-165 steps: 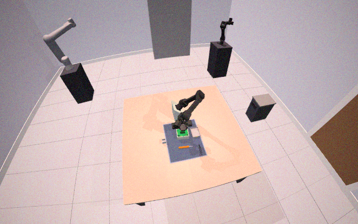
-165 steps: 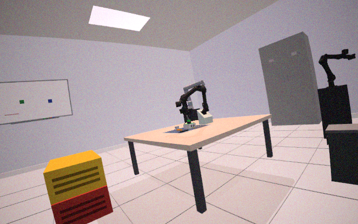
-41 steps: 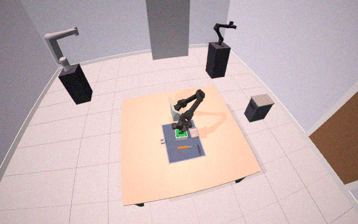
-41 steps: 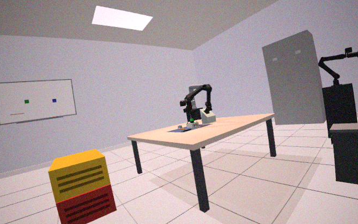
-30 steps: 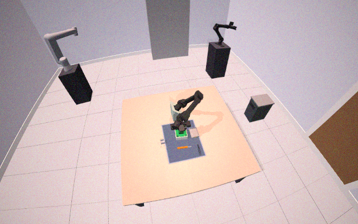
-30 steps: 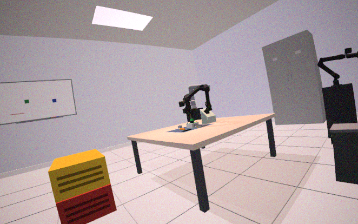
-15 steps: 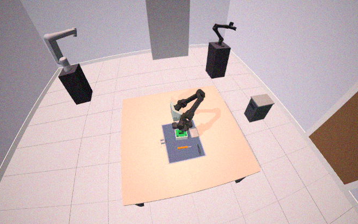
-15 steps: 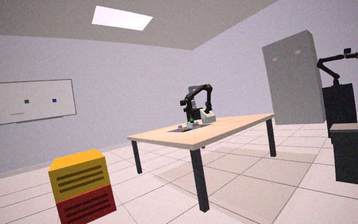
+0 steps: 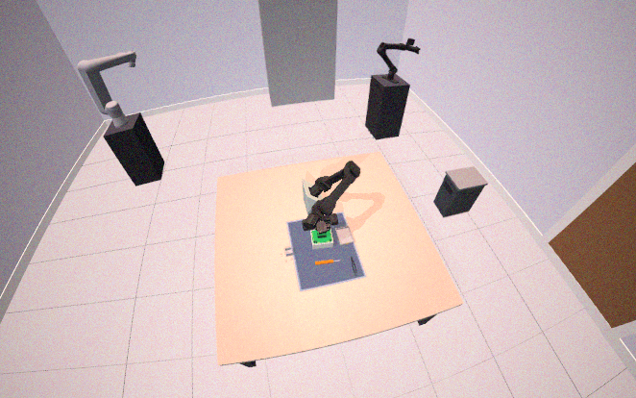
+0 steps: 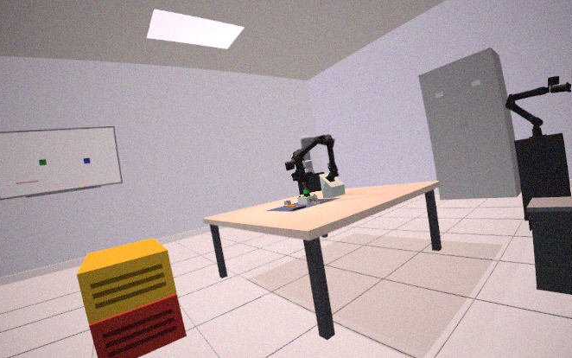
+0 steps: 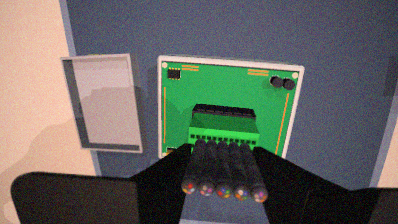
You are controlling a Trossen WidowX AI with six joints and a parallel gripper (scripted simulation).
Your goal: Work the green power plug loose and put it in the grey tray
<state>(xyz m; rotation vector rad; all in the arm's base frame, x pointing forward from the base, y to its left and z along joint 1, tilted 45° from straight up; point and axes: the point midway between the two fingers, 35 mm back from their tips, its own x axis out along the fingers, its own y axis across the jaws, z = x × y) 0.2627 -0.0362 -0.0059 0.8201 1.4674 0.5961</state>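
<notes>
Right now my gripper tip is 20 mm above the green power plug. The rest, counted from my gripper tip: blue mat: 110 mm below, 50 mm ahead.
</notes>
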